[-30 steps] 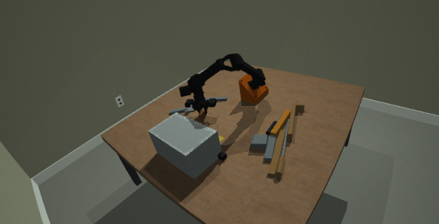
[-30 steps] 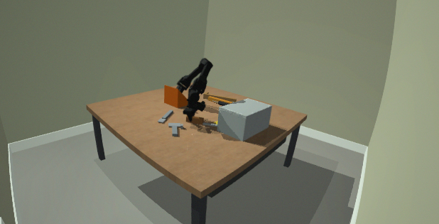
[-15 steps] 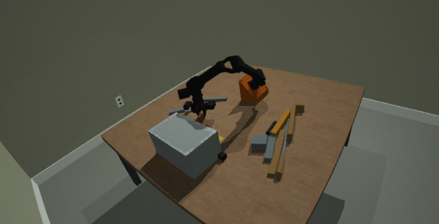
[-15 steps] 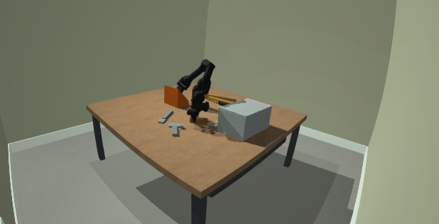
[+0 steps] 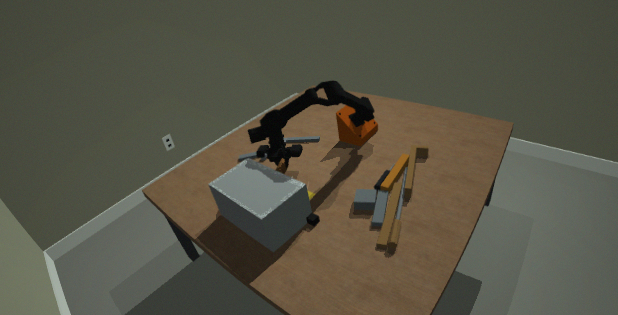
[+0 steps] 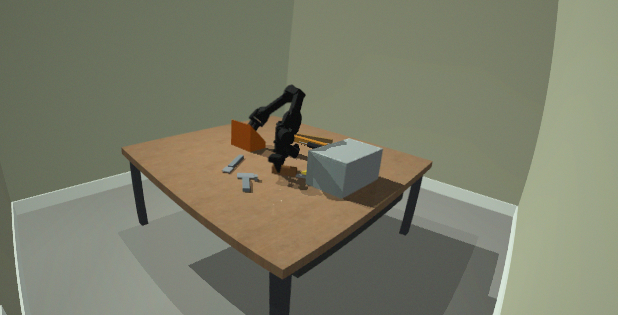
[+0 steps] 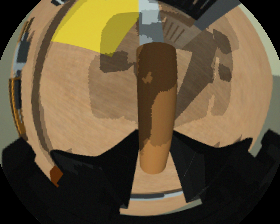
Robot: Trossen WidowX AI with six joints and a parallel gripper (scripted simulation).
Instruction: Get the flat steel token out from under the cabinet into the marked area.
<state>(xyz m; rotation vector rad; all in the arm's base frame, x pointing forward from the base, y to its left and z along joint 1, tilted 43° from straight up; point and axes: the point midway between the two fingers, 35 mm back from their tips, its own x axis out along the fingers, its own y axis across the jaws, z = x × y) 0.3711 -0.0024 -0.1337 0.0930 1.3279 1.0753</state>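
Right now my gripper tip is 1 cm past the grey t-piece and 18 cm to the left of it. Also, from my gripper tip: grey block: 4 cm behind, 41 cm to the left, 1 cm above; wooden stick: 5 cm behind, 52 cm to the left; orange bar: 23 cm behind, 41 cm to the left, 1 cm above.
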